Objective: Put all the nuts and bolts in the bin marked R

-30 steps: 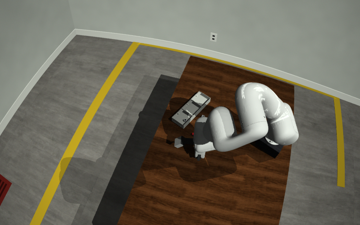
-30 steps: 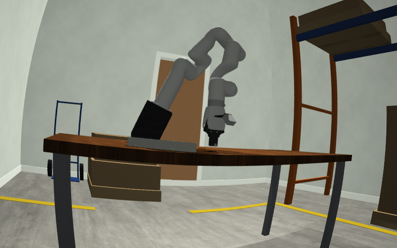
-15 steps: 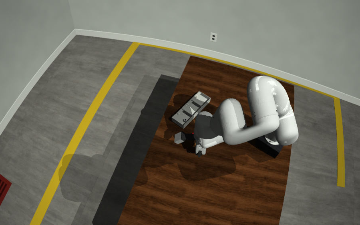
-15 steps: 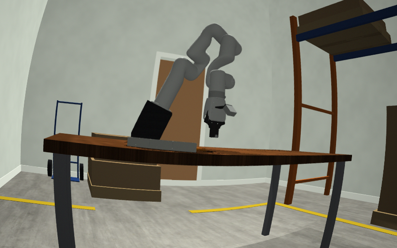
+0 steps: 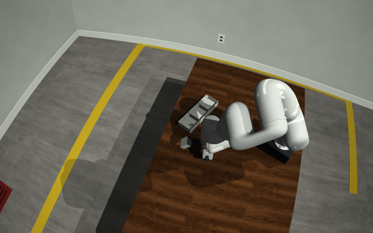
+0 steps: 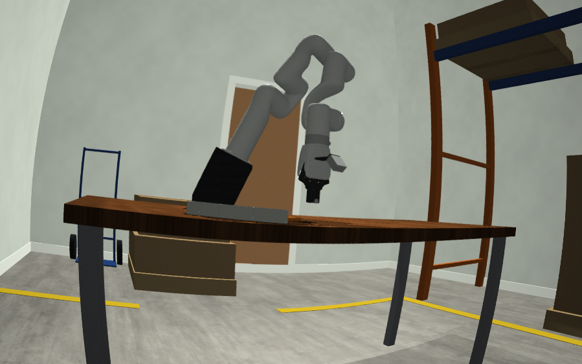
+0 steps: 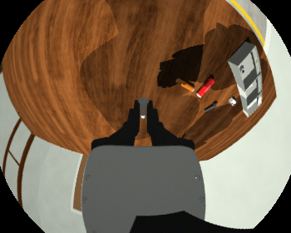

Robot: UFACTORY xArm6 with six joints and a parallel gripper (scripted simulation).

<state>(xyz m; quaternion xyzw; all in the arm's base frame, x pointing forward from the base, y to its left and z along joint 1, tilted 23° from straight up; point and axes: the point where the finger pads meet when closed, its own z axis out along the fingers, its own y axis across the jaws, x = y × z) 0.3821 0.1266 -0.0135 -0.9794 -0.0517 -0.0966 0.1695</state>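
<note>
Right now my hand is 12 cm short of the nut, 21 cm to the left of it and 7 cm above it. Round my hand: red cylinder: 4 cm ahead, 13 cm to the right, 7 cm below; orange stick: 3 cm ahead, 8 cm to the right, 7 cm below; silver bolt: 1 cm ahead, 2 cm below.
</note>
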